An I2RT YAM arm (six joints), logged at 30 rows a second.
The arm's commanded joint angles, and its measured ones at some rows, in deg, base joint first. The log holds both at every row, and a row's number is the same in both.
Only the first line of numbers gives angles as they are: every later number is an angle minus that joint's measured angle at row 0.
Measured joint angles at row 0:
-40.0 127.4 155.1 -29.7 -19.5 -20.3
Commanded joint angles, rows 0 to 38:
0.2 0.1 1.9 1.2 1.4 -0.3
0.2 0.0 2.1 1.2 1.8 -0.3
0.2 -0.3 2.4 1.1 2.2 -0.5
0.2 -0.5 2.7 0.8 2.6 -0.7
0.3 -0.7 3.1 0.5 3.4 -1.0
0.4 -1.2 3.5 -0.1 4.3 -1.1
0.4 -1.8 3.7 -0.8 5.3 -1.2
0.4 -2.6 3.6 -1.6 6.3 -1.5
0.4 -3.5 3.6 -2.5 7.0 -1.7
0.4 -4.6 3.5 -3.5 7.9 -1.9
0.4 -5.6 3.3 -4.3 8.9 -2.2
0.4 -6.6 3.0 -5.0 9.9 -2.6
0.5 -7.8 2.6 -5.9 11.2 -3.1
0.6 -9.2 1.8 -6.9 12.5 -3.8
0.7 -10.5 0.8 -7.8 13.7 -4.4
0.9 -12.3 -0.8 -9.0 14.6 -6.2
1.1 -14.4 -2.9 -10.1 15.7 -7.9
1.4 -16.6 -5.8 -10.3 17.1 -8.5
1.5 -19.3 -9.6 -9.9 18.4 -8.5
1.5 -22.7 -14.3 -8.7 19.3 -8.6
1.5 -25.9 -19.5 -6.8 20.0 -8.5
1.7 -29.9 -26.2 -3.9 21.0 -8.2
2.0 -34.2 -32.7 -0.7 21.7 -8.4
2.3 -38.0 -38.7 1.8 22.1 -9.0
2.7 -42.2 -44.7 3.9 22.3 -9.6
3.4 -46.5 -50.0 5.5 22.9 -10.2
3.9 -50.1 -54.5 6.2 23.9 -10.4
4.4 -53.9 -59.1 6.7 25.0 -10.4
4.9 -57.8 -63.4 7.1 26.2 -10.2
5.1 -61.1 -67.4 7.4 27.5 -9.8
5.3 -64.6 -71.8 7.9 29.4 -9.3
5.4 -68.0 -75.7 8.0 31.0 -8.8
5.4 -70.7 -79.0 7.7 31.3 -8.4
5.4 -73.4 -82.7 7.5 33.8 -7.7
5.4 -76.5 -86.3 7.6 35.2 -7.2
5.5 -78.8 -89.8 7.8 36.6 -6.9
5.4 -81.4 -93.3 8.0 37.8 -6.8
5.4 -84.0 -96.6 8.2 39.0 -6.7
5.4 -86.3 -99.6 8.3 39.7 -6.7
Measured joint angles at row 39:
5.3 -82.6 -94.0 7.0 34.2 -8.2
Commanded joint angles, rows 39 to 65:
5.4 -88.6 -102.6 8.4 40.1 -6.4
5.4 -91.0 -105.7 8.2 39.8 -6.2
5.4 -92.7 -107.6 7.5 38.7 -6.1
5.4 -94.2 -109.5 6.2 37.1 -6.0
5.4 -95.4 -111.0 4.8 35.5 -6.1
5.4 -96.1 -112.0 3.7 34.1 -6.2
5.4 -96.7 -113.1 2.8 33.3 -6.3
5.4 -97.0 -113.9 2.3 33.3 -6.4
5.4 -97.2 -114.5 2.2 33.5 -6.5
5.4 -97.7 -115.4 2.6 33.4 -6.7
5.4 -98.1 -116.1 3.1 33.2 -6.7
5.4 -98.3 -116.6 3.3 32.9 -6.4
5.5 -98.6 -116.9 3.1 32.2 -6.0
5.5 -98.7 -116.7 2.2 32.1 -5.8
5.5 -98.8 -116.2 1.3 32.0 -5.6
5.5 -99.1 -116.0 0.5 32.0 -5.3
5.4 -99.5 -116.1 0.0 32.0 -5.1
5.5 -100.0 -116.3 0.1 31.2 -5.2
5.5 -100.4 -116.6 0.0 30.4 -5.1
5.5 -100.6 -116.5 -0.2 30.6 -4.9
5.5 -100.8 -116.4 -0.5 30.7 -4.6
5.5 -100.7 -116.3 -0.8 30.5 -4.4
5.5 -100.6 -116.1 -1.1 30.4 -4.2
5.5 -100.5 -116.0 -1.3 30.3 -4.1
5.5 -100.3 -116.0 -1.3 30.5 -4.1
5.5 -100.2 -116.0 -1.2 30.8 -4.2
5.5 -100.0 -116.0 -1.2 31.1 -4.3
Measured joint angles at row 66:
5.3 -100.2 -116.9 -0.6 31.4 -5.3
